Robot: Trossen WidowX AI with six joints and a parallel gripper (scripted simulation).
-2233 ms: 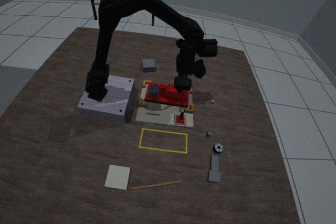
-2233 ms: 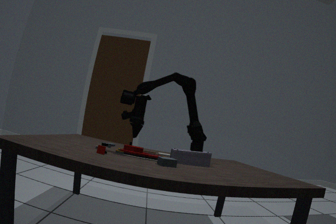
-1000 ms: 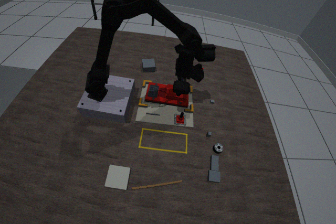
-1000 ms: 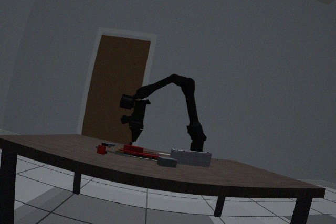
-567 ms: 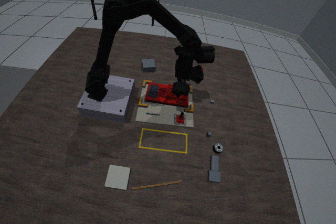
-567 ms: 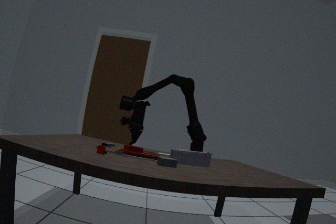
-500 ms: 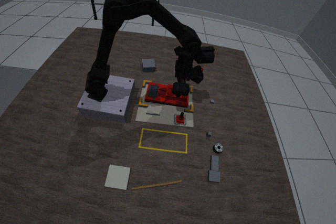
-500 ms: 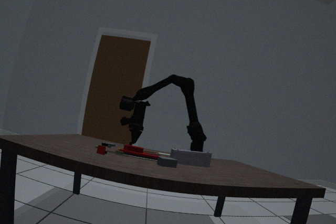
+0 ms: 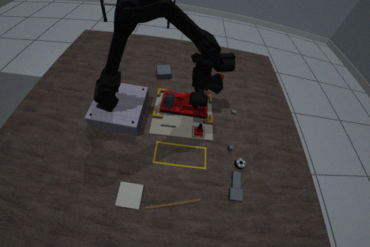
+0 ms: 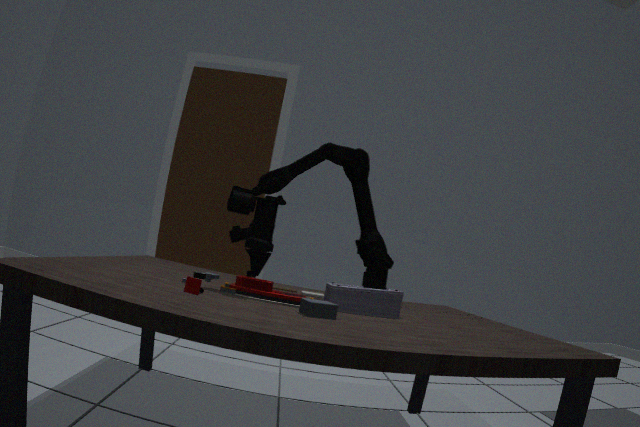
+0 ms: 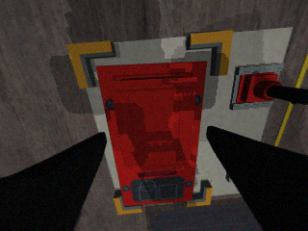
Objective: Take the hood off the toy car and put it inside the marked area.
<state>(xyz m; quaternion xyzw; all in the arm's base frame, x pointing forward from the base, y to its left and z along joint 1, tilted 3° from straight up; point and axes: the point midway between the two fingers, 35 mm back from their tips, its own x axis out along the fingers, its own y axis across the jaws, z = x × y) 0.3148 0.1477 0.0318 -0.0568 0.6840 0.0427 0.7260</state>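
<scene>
Now: the hood 2 cm below my gripper tip. From my gripper tip the other things lie so: pale card: 41 cm to the right, 12 cm behind, 5 cm below; then wooden stick: 40 cm to the right, 5 cm below, 2 cm ahead; then wheel: 22 cm ahead, 20 cm to the right, 5 cm below.
</scene>
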